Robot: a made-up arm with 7 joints.
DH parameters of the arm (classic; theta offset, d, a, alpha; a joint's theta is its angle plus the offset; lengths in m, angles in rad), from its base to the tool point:
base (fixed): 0 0.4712 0.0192 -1.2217
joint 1: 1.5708 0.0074 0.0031 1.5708
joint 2: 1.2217 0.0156 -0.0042 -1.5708
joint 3: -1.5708 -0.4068 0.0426 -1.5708
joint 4: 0 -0.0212 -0.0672 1.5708
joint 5: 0 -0.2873 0.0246 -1.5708
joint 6: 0 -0.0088 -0.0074 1.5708
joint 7: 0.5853 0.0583 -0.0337 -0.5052
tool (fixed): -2.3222 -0.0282 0 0
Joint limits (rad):
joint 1: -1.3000..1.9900
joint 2: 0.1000..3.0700
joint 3: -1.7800..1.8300
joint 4: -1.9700..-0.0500
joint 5: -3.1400..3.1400
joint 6: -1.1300..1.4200
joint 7: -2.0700..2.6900
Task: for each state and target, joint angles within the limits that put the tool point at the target. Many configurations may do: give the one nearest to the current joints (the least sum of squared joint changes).
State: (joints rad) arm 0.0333 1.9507 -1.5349 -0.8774 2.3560 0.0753 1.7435
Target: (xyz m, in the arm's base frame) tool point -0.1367 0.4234 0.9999
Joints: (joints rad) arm -0.5182 2.6602 -1.6329 -0.5632 2.5242 0.2248 1.8501
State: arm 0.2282 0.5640 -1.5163 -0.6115 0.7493 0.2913 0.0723
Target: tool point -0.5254 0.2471 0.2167
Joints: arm 0.9456 0.8250 -1.7342 -0.6718 0.7231 0.3012 0.0665
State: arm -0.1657 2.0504 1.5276 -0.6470 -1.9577 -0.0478 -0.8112
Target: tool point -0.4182 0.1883 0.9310
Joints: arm -0.8422 2.6969 1.7124 -0.8310 -1.9678 -0.1625 -0.8112
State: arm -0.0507 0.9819 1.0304 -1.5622 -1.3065 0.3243 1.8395
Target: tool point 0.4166 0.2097 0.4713
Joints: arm -0.5819 0.6148 0.5861 -1.9700 -0.4809 0.3983 2.2119
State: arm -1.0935 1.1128 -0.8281 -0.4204 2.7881 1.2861 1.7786
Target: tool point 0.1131 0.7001 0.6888
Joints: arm -1.0359 1.7628 -0.8102 -0.2009 2.8441 1.3490 1.8237
